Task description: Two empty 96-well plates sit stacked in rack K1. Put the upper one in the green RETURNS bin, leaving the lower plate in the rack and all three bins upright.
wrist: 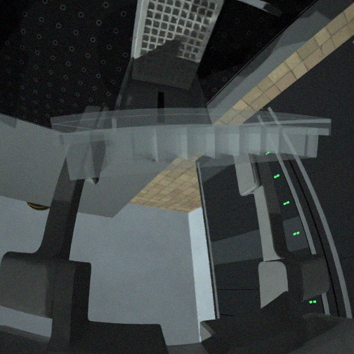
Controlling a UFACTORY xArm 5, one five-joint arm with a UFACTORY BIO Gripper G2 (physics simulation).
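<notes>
My gripper (pixel 172 150) is shut on a clear, translucent 96-well plate (pixel 195 142), the upper one. The plate shows nearly edge-on, spanning the wrist view from left to right between the two fingers, with its ribbed side toward the camera. The lower plate (pixel 177 25), a pale grid of wells, sits in rack K1 (pixel 140 95) at the top of the view, apart from the held plate. A shadow falls across its near end. The rack is dark with a black slot and is partly hidden behind the held plate. The green RETURNS bin does not show.
A dark perforated surface (pixel 55 55) lies around the rack. A tan tiled strip (pixel 300 60) runs diagonally at the right. A dark panel (pixel 232 277) with small green lights stands at the lower right. Part of a brownish ring (pixel 38 206) shows at the left.
</notes>
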